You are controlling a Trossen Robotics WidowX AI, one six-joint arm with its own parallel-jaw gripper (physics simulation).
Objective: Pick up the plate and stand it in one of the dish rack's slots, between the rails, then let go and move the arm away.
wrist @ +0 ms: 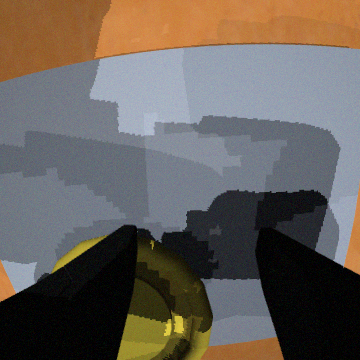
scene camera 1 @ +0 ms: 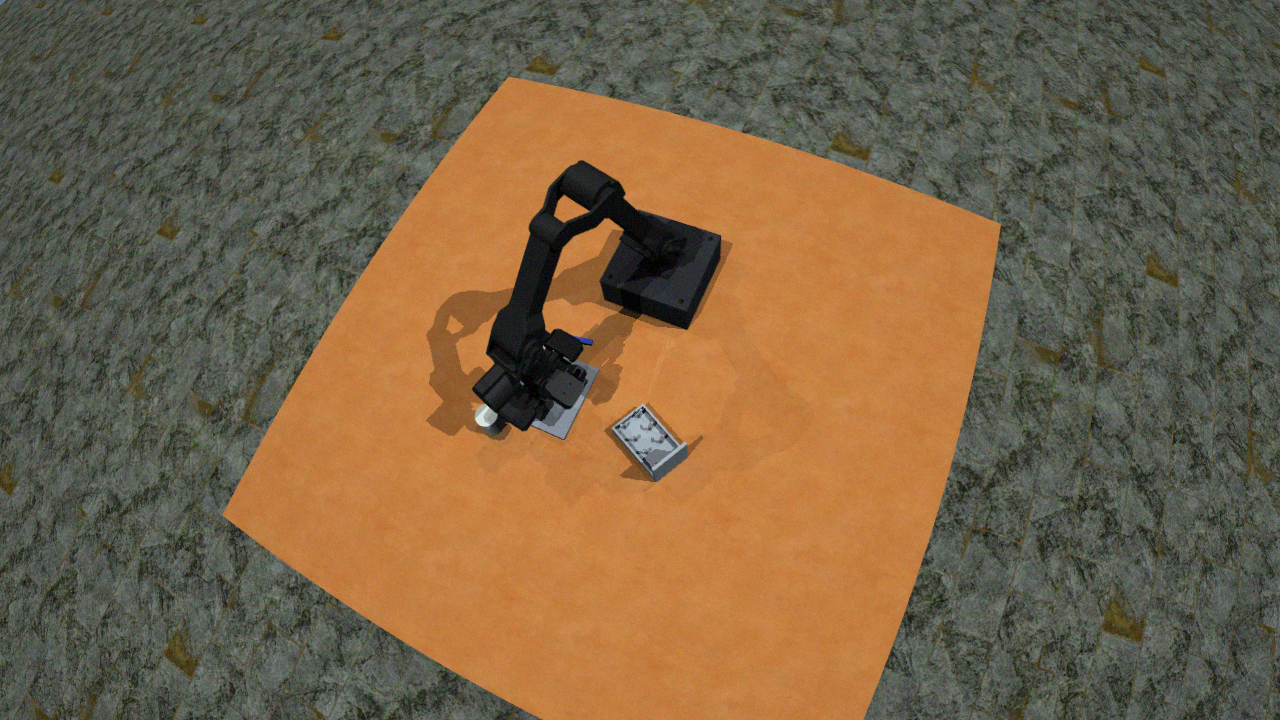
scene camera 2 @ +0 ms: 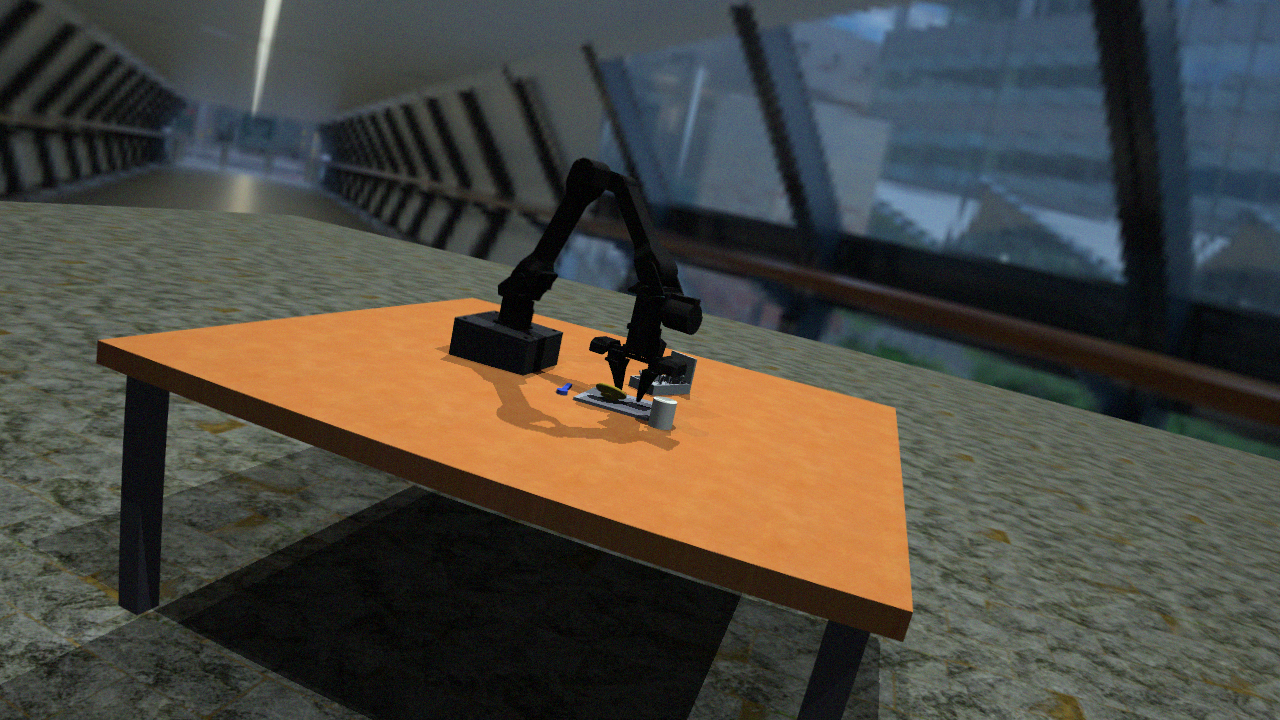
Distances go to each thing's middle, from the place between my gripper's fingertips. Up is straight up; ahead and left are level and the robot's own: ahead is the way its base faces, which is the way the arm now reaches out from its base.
Now: hand 10 mm to the left of the grey mat point(scene camera 1: 554, 419), 10 mm past it and 10 mm above it. From my hand the other things lie so: grey dish rack point(scene camera 1: 644, 436) 200 mm to the left, 30 mm behind, 30 mm above.
